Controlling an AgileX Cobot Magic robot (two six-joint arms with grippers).
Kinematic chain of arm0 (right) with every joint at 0, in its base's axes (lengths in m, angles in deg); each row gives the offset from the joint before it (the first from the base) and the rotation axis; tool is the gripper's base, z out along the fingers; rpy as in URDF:
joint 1: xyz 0 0 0.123 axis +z
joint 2: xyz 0 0 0 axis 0.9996 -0.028 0
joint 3: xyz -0.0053 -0.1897 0.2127 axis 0.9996 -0.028 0
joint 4: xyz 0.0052 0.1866 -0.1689 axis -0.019 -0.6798 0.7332
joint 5: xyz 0 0 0 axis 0.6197 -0.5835 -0.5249
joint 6: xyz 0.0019 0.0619 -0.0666 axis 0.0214 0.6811 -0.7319
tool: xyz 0 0 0 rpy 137.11 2.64 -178.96
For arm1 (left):
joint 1: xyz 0 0 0.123 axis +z
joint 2: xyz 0 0 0 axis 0.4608 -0.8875 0
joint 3: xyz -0.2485 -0.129 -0.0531 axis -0.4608 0.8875 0
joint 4: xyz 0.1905 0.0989 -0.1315 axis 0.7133 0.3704 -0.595
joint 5: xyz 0 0 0 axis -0.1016 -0.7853 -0.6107
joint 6: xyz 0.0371 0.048 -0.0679 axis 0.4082 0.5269 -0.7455
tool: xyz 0 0 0 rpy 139.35 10.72 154.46
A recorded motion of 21 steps. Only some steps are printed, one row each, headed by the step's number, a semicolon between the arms.
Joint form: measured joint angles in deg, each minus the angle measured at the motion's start. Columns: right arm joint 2, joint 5, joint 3, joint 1, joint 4, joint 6; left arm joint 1, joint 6, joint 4, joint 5, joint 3, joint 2.
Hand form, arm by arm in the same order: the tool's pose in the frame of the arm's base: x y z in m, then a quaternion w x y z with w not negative. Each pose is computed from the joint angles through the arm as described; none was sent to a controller.
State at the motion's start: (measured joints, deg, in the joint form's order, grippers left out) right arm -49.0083 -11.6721 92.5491 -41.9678 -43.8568 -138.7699; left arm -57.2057 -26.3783 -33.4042 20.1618 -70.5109 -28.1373
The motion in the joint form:
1: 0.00 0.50 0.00 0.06 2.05 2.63; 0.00 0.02 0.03 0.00 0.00 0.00
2: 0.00 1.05 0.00 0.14 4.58 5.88; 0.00 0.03 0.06 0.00 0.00 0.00
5: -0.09 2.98 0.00 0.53 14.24 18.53; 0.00 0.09 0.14 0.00 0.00 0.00
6: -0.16 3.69 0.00 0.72 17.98 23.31; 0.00 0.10 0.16 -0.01 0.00 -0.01
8: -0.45 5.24 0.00 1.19 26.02 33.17; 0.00 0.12 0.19 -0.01 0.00 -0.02
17: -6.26 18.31 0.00 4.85 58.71 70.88; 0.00 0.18 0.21 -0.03 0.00 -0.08
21: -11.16 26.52 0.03 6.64 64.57 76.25; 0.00 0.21 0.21 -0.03 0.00 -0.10
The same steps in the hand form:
1: 0.2468 0.2853 0.4070 0.62306 -0.38964 0.61259 0.29105; 0.0576 -0.0322 0.2628 0.70536 0.15535 0.66082 -0.20410
2: 0.2471 0.2851 0.4062 0.61956 -0.38480 0.61908 0.29123; 0.0576 -0.0322 0.2628 0.70543 0.15557 0.66076 -0.20385
5: 0.2481 0.2852 0.4033 0.60735 -0.36392 0.64201 0.29412; 0.0577 -0.0322 0.2628 0.70568 0.15637 0.66057 -0.20298
6: 0.2484 0.2855 0.4023 0.60369 -0.35607 0.64944 0.29496; 0.0577 -0.0322 0.2628 0.70563 0.15655 0.66066 -0.20275
8: 0.2492 0.2869 0.3996 0.59808 -0.34083 0.66266 0.29498; 0.0577 -0.0322 0.2628 0.70567 0.15685 0.66065 -0.20242
17: 0.2601 0.3144 0.3719 0.61540 -0.27629 0.67922 0.28915; 0.0578 -0.0323 0.2627 0.70537 0.15739 0.66104 -0.20176
21: 0.2667 0.3354 0.3483 0.63766 -0.26682 0.66556 0.28147; 0.0579 -0.0323 0.2626 0.70531 0.15759 0.66113 -0.20154

